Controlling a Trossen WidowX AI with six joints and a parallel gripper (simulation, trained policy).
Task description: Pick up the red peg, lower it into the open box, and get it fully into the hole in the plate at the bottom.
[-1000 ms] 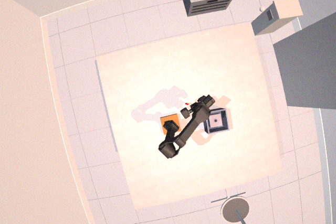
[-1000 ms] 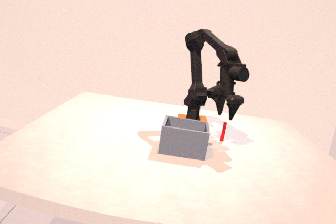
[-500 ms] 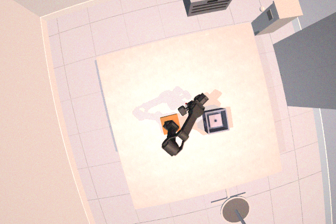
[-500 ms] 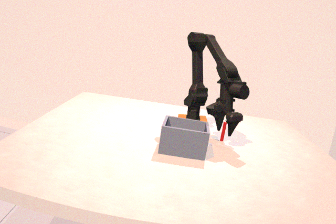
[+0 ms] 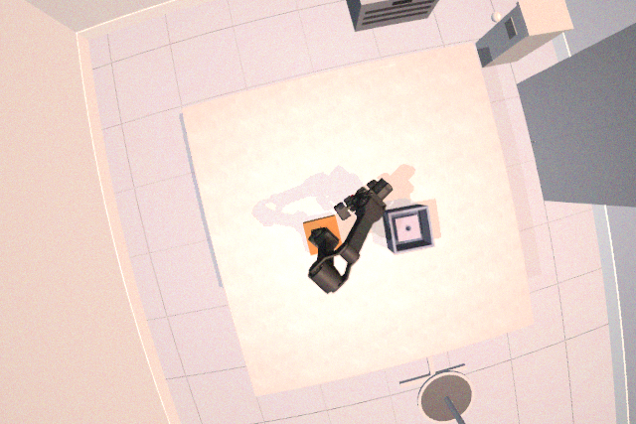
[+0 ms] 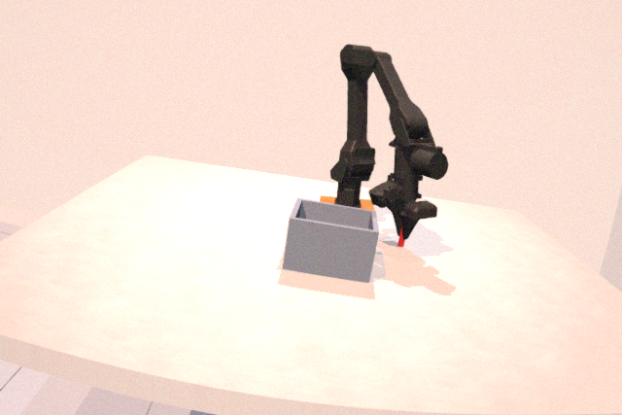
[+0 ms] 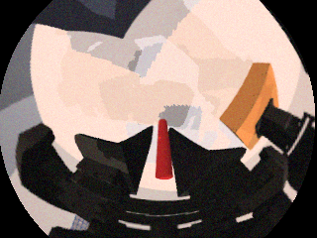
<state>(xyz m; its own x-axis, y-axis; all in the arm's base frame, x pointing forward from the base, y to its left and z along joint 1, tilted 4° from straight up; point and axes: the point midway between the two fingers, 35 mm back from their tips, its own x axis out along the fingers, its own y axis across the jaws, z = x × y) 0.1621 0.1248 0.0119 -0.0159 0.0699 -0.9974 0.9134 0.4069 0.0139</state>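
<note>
My gripper tip is 180 mm short of the grey box, 160 mm to the left of it and 10 mm below it. The rest, counted from my gripper tip: red peg (20 mm above).
</note>
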